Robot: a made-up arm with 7 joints. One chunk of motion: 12 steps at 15 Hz.
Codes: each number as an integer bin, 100 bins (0 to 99) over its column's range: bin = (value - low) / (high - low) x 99, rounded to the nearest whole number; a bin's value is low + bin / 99 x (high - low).
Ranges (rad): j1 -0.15..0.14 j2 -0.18..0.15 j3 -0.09..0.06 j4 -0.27..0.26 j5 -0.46..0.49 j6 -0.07..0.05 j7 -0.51..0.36
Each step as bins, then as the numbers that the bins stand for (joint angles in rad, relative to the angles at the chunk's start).
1 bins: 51 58 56 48 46 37 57
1 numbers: -0.0006 0.0133 -0.0052 -0.0130 -0.0186 -0.0252 -0.0091
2 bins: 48 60 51 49 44 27 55
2 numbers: -0.0094 0.0200 -0.0127 -0.0077 -0.0378 -0.0373 -0.0267
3 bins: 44 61 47 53 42 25 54
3 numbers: -0.0211 0.0233 -0.0188 0.0137 -0.0570 -0.0397 -0.0355
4 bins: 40 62 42 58 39 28 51
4 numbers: -0.0328 0.0267 -0.0264 0.0405 -0.0858 -0.0361 -0.0618
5 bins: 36 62 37 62 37 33 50
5 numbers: -0.0445 0.0267 -0.0339 0.0619 -0.1049 -0.0300 -0.0706
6 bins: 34 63 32 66 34 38 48
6 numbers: -0.0504 0.0300 -0.0415 0.0833 -0.1337 -0.0239 -0.0882
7 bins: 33 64 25 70 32 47 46
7 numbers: -0.0533 0.0333 -0.0521 0.1047 -0.1529 -0.0130 -0.1058
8 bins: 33 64 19 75 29 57 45
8 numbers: -0.0533 0.0333 -0.0612 0.1315 -0.1817 -0.0009 -0.1145
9 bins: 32 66 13 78 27 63 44
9 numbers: -0.0563 0.0400 -0.0703 0.1476 -0.2009 0.0064 -0.1233
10 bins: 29 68 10 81 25 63 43
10 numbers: -0.0651 0.0467 -0.0748 0.1636 -0.2201 0.0064 -0.1321
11 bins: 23 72 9 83 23 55 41
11 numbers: -0.0826 0.0600 -0.0764 0.1743 -0.2393 -0.0033 -0.1497
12 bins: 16 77 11 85 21 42 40
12 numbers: -0.1031 0.0767 -0.0733 0.1851 -0.2585 -0.0191 -0.1585
